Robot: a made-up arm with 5 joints. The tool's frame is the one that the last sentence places.
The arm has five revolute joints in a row. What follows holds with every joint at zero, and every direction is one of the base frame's. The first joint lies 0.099 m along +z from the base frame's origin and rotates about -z. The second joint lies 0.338 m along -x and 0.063 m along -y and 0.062 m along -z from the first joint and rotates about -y. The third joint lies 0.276 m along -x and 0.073 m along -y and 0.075 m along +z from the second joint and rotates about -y. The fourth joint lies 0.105 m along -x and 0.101 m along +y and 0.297 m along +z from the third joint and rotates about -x. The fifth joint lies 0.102 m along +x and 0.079 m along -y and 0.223 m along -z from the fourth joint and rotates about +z. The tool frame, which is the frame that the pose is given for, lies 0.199 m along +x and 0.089 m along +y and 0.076 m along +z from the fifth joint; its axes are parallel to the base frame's.
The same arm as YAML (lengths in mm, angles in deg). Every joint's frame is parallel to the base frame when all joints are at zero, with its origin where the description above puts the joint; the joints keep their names.
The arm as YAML. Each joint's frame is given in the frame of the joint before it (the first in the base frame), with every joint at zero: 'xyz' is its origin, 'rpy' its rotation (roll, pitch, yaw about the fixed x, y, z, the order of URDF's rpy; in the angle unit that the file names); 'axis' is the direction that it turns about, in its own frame. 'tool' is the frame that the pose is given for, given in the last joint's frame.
units:
  length: mm
  angle: deg
joints:
  - name: joint 1
    type: revolute
    origin:
      xyz: [0.0, 0.0, 99.0]
      rpy: [0.0, 0.0, 0.0]
    axis: "-z"
  - name: joint 2
    type: revolute
    origin:
      xyz: [-338.0, -63.0, -62.0]
      rpy: [0.0, 0.0, 0.0]
    axis: "-y"
  - name: joint 3
    type: revolute
    origin:
      xyz: [-276.0, -73.0, 75.0]
      rpy: [0.0, 0.0, 0.0]
    axis: "-y"
  - name: joint 4
    type: revolute
    origin:
      xyz: [-105.0, 101.0, 297.0]
      rpy: [0.0, 0.0, 0.0]
    axis: "-x"
  - name: joint 5
    type: revolute
    origin:
      xyz: [102.0, -79.0, -223.0]
      rpy: [0.0, 0.0, 0.0]
    axis: "+z"
tool:
  origin:
    xyz: [199.0, 89.0, 76.0]
    rpy: [0.0, 0.0, 0.0]

